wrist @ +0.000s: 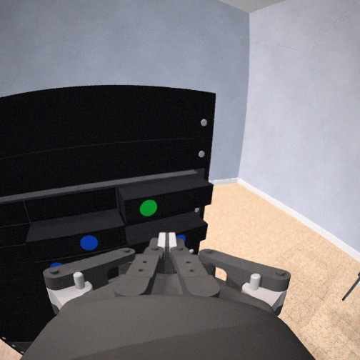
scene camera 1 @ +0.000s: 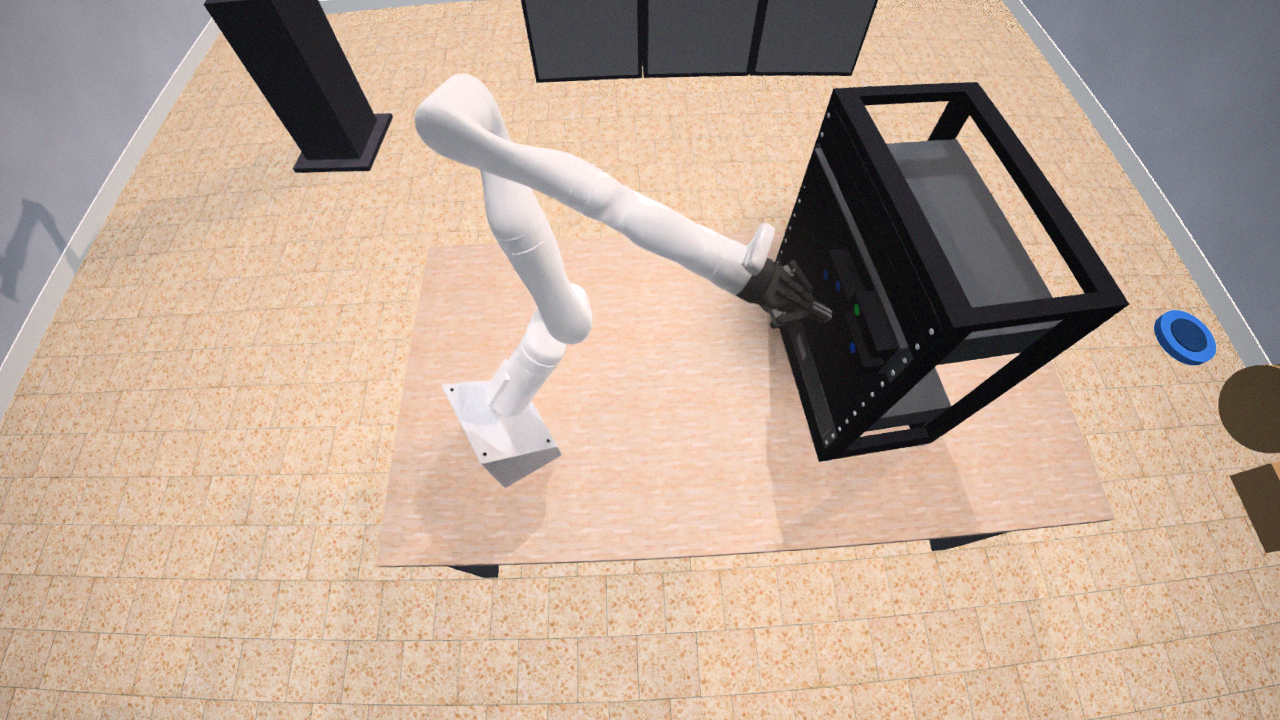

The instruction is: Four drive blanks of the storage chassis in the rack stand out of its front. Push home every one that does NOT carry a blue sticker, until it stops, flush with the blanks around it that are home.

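Where they show: gripper, fingertip midpoint: (scene camera 1: 829, 317); arm's base, link origin: (scene camera 1: 506, 400).
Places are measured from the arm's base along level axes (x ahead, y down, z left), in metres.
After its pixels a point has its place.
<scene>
The rack (scene camera 1: 900, 210) {x 0.697, y -0.515, z 0.116 m} (wrist: 100, 120) holds the chassis with dark drive blanks. In the wrist view a blank with a green sticker (wrist: 148, 207) stands out at the upper right. Below it a blank (wrist: 150, 233) with a blue sticker, partly behind the fingertips, stands out. To the left another blank (wrist: 75, 223) with a blue sticker stands out. A further blue sticker (wrist: 56, 265) shows lower left, mostly behind the gripper; how far its blank stands out is hidden. My gripper (scene camera 1: 821, 313) {x 0.613, y -0.377, z 0.008 m} (wrist: 166, 242) is shut and empty, its tips before the chassis front, below the green sticker. Contact cannot be told.
The rack stands on the wooden table (scene camera 1: 626, 465) {x 0.275, y 0.111, z -0.108 m}, right of the arm's base (scene camera 1: 505, 434) {x 0.020, y -0.032, z -0.091 m}. Rack rails with pale screws (wrist: 201, 154) edge the front. A dark pillar (scene camera 1: 299, 89), dark cabinets (scene camera 1: 586, 40) and a blue round object (scene camera 1: 1167, 336) stand away from the table.
</scene>
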